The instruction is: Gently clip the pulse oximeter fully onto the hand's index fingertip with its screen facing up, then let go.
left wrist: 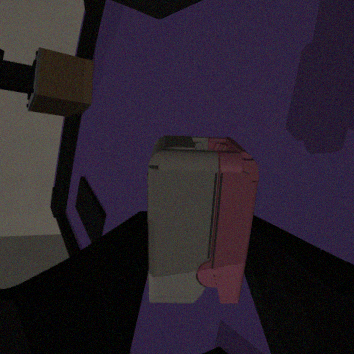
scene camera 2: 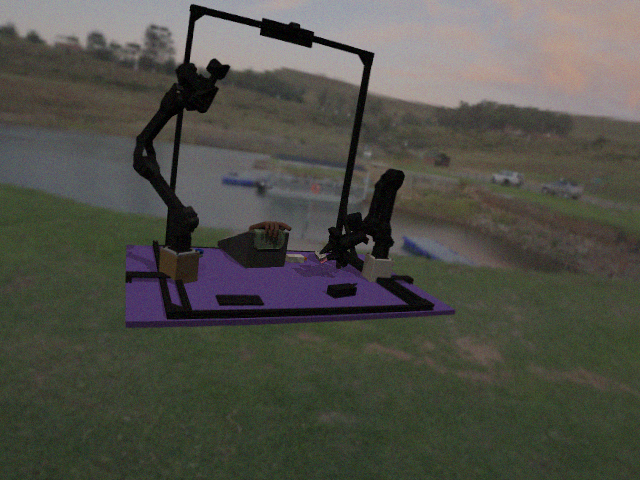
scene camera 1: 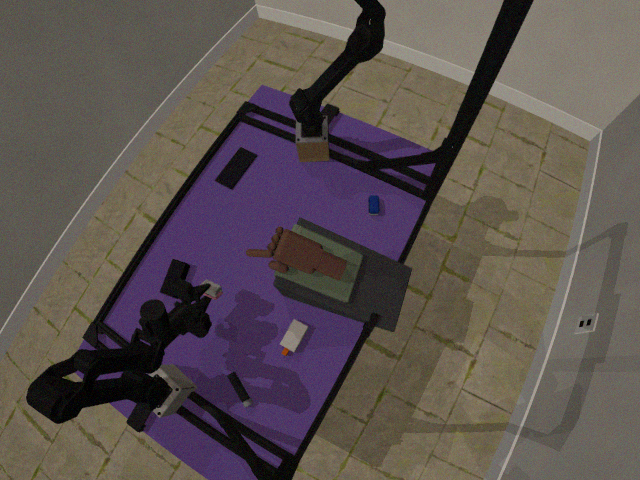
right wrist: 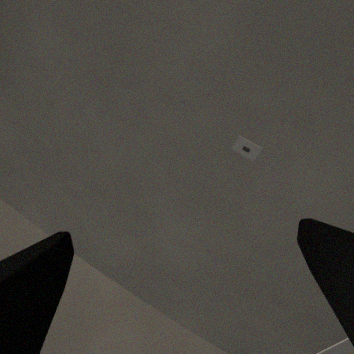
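Where they show: left gripper, between the fingertips: [left wrist: 194, 223] [scene camera 2: 320, 256] [scene camera 1: 210, 289]; right gripper, between the fingertips: [scene camera 2: 223, 76] [right wrist: 186, 236]; left arm's base, origin of its link: [scene camera 2: 379, 256] [scene camera 1: 157, 391]; right arm's base, origin of its link: [left wrist: 32, 79] [scene camera 2: 180, 249] [scene camera 1: 311, 128].
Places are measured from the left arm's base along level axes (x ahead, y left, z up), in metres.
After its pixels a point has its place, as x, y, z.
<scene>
The pulse oximeter [scene camera 1: 211, 288] @[0.305, 0.048, 0.018] [scene camera 2: 321, 257] @[0.308, 0.085, 0.002] [left wrist: 200, 220] @[0.290, 0.047, 0.009], white on one side and pink on the other, is held by my left gripper [scene camera 1: 204, 294] @[0.302, 0.058, -0.003] [left wrist: 194, 223] @[0.302, 0.058, -0.003], which is shut on it. In scene camera 1 it is apart from the brown hand [scene camera 1: 299, 251] @[0.510, -0.101, 0.084] [scene camera 2: 270, 227] @[0.510, -0.025, 0.082], down and to the left of it. The hand's index finger [scene camera 1: 258, 253] sticks out to the left; its tip is bare. The hand lies on a green pad [scene camera 1: 330, 290] @[0.486, -0.207, 0.012] on a dark wedge. My right gripper [right wrist: 186, 236] @[0.791, 0.279, 0.603] [scene camera 2: 212, 85] is open and empty, raised high and away from the table.
A white box with an orange end [scene camera 1: 294, 335] @[0.340, -0.187, -0.077], a dark cylinder [scene camera 1: 238, 388] @[0.130, -0.152, -0.080], a blue object [scene camera 1: 373, 204] @[0.785, -0.148, -0.073], a black flat block [scene camera 1: 236, 167] @[0.656, 0.309, -0.097] [scene camera 2: 239, 300] @[0.659, 0.324, -0.097] and another black block [scene camera 1: 173, 276] @[0.253, 0.212, -0.071] [scene camera 2: 341, 290] @[0.265, 0.244, -0.075] are on the purple table. The dark wedge [scene camera 1: 382, 289] @[0.578, -0.311, -0.053] [scene camera 2: 242, 255] @[0.602, -0.075, -0.062] extends behind the hand.
</scene>
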